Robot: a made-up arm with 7 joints. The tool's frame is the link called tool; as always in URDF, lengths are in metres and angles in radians. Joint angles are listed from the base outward.
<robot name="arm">
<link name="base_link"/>
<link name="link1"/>
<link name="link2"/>
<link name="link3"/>
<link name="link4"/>
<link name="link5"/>
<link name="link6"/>
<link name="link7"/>
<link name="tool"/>
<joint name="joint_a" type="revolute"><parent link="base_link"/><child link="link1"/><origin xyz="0 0 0.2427" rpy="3.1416 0 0"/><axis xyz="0 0 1"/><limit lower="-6.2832" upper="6.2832"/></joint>
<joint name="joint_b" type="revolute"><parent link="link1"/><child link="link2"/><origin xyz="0 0.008 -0.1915" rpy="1.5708 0 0"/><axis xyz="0 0 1"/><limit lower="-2.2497" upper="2.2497"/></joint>
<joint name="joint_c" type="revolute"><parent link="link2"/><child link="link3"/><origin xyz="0 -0.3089 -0.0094" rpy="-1.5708 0 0"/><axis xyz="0 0 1"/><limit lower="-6.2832" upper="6.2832"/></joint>
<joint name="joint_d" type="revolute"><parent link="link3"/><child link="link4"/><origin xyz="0 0.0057 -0.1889" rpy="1.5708 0 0"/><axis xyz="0 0 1"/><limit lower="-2.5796" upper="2.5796"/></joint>
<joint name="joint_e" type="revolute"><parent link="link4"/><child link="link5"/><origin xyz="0 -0.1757 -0.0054" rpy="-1.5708 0 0"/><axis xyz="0 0 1"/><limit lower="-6.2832" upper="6.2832"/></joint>
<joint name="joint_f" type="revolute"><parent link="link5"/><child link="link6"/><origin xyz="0 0.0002 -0.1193" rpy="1.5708 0 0"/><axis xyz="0 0 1"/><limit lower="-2.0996" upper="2.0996"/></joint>
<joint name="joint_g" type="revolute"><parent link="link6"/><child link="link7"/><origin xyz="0 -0.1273 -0.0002" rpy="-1.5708 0 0"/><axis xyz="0 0 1"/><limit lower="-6.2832" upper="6.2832"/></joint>
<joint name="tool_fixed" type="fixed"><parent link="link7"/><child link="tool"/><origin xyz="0 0 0" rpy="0 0 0"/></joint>
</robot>
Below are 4 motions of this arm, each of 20 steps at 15 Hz.
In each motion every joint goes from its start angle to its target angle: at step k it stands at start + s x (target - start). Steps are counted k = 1, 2, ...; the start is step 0. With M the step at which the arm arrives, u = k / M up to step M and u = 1 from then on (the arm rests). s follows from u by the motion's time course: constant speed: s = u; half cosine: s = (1 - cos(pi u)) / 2; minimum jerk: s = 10 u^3 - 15 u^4 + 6 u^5.
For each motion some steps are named. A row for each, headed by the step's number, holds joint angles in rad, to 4 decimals.
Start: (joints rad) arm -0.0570 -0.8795 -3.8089 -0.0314 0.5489 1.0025 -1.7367
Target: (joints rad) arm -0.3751 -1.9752 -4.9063 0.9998 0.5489 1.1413 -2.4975
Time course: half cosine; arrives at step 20
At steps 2, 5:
2: -0.0648 -0.9063 -3.8358 -0.0062 0.5489 1.0059 -1.7553
5: -0.1036 -1.0400 -3.9696 0.1196 0.5489 1.0228 -1.8481

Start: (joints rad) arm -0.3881 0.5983 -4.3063 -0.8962 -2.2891 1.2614 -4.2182
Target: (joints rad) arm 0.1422 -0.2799 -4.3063 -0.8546 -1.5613 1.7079 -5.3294
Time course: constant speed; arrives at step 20
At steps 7, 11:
7: -0.2025 0.2909 -4.3063 -0.8816 -2.0344 1.4177 -4.6071
11: -0.0964 0.1153 -4.3063 -0.8733 -1.8888 1.5070 -4.8294

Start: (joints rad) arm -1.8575 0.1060 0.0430 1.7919 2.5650 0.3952 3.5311
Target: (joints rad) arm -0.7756 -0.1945 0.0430 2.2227 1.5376 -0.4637 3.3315
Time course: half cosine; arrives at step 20
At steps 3, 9, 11, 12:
3: -1.7985 0.0896 0.0430 1.8154 2.5090 0.3484 3.5202
9: -1.4012 -0.0207 0.0430 1.9736 2.1317 0.0329 3.4469
11: -1.2319 -0.0678 0.0430 2.0410 1.9709 -0.1014 3.4157
12: -1.1494 -0.0907 0.0430 2.0739 1.8926 -0.1670 3.4005

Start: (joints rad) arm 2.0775 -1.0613 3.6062 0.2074 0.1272 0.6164 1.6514
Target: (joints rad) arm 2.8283 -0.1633 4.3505 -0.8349 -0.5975 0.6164 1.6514
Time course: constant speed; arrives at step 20
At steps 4, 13, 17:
4: 2.2277 -0.8817 3.7551 -0.0011 -0.0177 0.6164 1.6514
13: 2.5655 -0.4776 4.0900 -0.4701 -0.3439 0.6164 1.6514
17: 2.7157 -0.2980 4.2389 -0.6786 -0.4888 0.6164 1.6514

